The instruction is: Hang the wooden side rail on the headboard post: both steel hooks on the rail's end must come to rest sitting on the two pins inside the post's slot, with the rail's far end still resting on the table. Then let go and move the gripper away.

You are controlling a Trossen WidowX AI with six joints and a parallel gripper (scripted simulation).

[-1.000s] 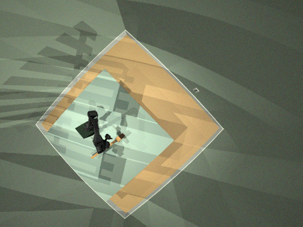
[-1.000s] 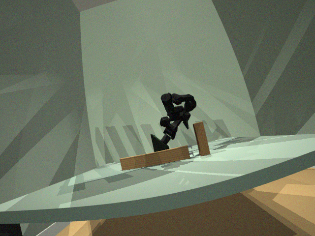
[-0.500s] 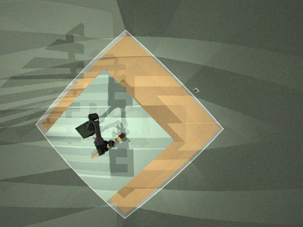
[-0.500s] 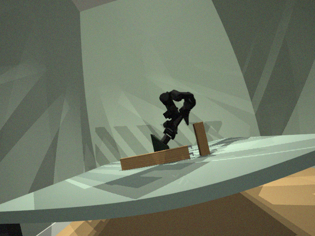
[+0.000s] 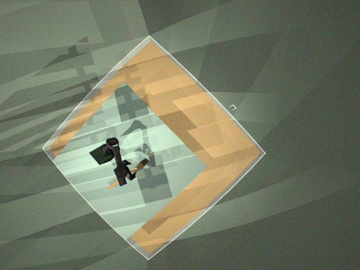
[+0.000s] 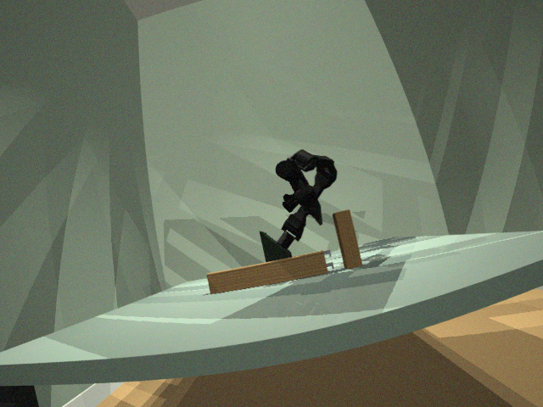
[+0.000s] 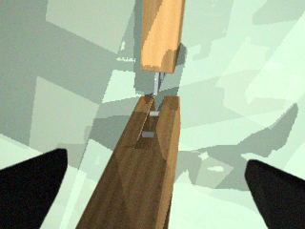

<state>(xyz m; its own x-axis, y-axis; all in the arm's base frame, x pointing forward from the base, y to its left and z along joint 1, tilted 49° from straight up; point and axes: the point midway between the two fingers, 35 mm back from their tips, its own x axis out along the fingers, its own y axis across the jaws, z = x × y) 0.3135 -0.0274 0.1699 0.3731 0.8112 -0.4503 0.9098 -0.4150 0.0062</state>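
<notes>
The headboard post is 80 mm below my gripper tip, 60 mm to the left of it and 30 mm ahead of it.
</notes>
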